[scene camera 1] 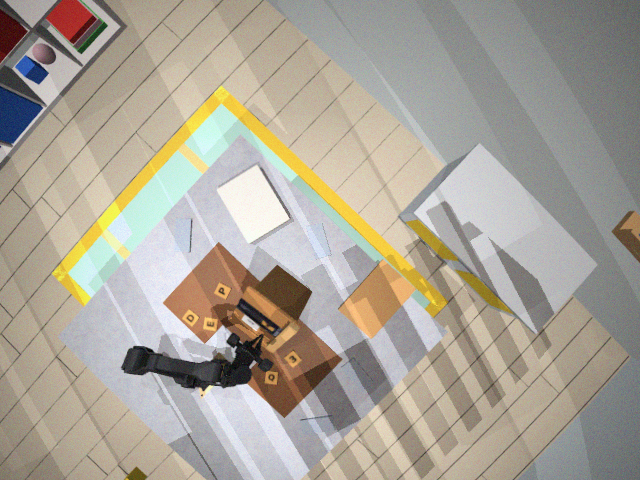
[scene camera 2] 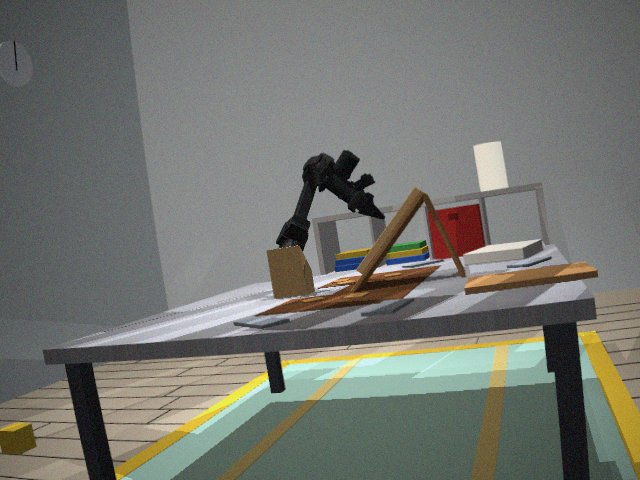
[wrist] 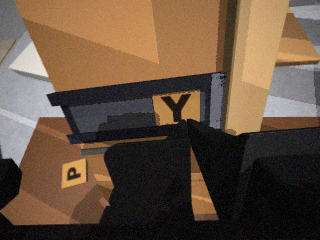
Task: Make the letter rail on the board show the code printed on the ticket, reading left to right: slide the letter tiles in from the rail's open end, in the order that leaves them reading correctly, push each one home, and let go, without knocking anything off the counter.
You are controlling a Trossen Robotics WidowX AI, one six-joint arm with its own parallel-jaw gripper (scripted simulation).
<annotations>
My gripper shows in scene camera 1 (262,334), in scene camera 2 (384,218) and in the wrist view (185,123). A white block shows in scene camera 1, in scene camera 2 and in the wrist view (28,63). One and the same spot on the white block: (scene camera 2: 517,250) is (scene camera 1: 285,221).
</annotations>
